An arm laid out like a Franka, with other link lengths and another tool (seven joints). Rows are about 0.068 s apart.
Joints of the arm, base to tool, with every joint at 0 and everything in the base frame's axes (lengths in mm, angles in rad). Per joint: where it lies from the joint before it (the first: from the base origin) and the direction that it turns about. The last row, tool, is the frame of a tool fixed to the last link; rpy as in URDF.
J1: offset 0.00 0.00 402.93 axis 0 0 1
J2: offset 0.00 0.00 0.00 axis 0 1 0
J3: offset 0.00 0.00 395.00 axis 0 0 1
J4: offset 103.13 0.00 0.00 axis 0 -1 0
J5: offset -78.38 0.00 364.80 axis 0 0 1
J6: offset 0.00 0.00 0.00 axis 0 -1 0
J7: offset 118.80 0.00 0.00 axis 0 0 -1
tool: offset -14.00 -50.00 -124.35 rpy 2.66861 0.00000 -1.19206
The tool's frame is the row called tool.
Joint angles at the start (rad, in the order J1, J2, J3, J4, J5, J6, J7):
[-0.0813, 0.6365, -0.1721, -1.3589, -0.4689, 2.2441, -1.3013]
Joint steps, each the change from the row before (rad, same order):
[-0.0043, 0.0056, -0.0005, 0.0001, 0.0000, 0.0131, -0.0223]
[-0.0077, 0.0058, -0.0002, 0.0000, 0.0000, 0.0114, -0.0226]
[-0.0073, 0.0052, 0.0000, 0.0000, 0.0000, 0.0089, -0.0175]
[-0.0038, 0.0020, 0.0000, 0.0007, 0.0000, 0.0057, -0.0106]
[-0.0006, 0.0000, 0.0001, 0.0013, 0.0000, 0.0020, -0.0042]
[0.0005, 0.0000, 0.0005, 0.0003, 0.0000, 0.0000, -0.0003]
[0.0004, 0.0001, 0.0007, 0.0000, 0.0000, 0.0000, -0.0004]
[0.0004, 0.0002, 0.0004, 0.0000, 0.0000, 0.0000, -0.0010]
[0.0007, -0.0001, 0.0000, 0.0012, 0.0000, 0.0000, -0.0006]
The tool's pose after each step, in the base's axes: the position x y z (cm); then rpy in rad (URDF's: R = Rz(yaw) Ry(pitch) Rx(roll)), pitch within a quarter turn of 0, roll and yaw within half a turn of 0. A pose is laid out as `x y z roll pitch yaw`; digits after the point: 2 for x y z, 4 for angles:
85.34 -20.30 51.54 2.1195 -0.1005 0.2042
85.40 -20.77 51.18 2.1171 -0.0927 0.2215
85.43 -21.25 50.84 2.1155 -0.0861 0.2336
85.46 -21.47 50.78 2.1139 -0.0840 0.2419
85.49 -21.48 50.87 2.1126 -0.0846 0.2461
85.52 -21.41 50.89 2.1127 -0.0848 0.2473
85.54 -21.33 50.87 2.1131 -0.0847 0.2486
85.56 -21.26 50.85 2.1133 -0.0840 0.2501
85.59 -21.20 50.92 2.1127 -0.0849 0.2515

